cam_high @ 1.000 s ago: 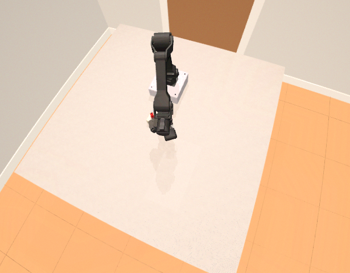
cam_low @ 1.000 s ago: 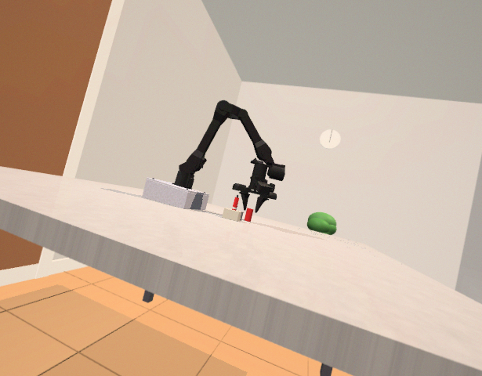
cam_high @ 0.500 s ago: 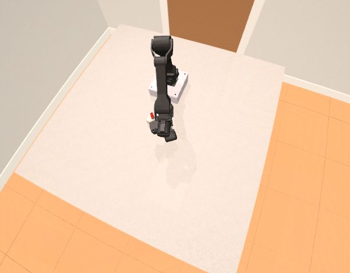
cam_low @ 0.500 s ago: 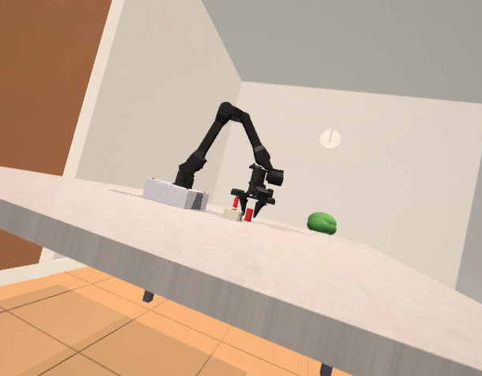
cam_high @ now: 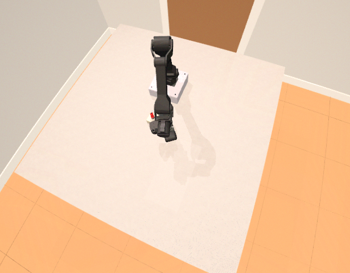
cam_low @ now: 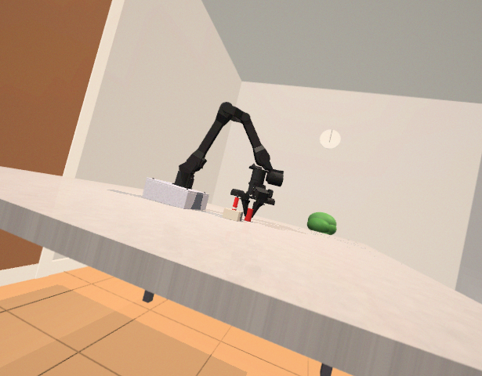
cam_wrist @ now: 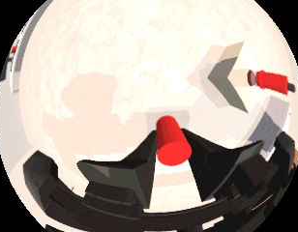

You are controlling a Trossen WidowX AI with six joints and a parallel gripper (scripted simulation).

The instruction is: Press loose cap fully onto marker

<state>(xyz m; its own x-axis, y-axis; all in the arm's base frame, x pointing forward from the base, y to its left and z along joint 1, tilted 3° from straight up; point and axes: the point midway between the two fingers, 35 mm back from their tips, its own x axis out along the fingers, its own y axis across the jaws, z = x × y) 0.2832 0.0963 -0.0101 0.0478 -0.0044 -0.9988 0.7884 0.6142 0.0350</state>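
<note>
My gripper tip is 30 mm past the holder block and 110 mm to the left of it. From my gripper tip the other things lie so: red cap: 10 mm above.
</note>
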